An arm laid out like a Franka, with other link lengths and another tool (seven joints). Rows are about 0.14 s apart.
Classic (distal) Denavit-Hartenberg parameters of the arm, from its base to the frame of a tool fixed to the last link. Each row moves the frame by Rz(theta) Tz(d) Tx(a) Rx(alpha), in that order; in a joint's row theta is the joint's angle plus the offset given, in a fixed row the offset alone. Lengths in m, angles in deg.
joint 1: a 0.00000, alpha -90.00, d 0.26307, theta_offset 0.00
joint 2: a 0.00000, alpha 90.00, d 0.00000, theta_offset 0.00
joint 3: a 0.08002, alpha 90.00, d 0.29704, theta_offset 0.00
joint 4: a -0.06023, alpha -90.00, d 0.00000, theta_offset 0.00
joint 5: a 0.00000, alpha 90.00, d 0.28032, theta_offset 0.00
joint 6: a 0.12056, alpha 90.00, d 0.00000, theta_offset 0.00
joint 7: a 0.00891, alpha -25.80, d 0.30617, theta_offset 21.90
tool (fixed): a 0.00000, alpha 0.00, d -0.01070, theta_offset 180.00
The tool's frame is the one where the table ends.
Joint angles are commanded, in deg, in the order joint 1, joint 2, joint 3, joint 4, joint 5, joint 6, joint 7. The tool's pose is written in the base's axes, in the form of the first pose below.
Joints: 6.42, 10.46, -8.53, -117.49, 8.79, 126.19, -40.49
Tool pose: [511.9 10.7 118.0 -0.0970 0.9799 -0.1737 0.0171]
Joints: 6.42, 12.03, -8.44, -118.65, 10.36, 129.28, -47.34
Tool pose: [514.9 13.4 103.4 -0.1427 0.9749 -0.1670 0.0356]
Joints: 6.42, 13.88, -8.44, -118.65, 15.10, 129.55, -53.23
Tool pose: [512.8 25.0 89.6 -0.1649 0.9760 -0.1364 0.0390]
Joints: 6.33, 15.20, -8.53, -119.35, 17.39, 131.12, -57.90
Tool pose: [512.3 26.6 77.6 -0.1857 0.9734 -0.1252 0.0477]
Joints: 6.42, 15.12, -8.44, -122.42, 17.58, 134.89, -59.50
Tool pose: [507.0 22.7 66.3 -0.1921 0.9709 -0.1317 0.0553]
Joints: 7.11, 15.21, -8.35, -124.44, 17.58, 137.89, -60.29
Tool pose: [505.0 24.7 58.8 -0.1998 0.9680 -0.1384 0.0628]
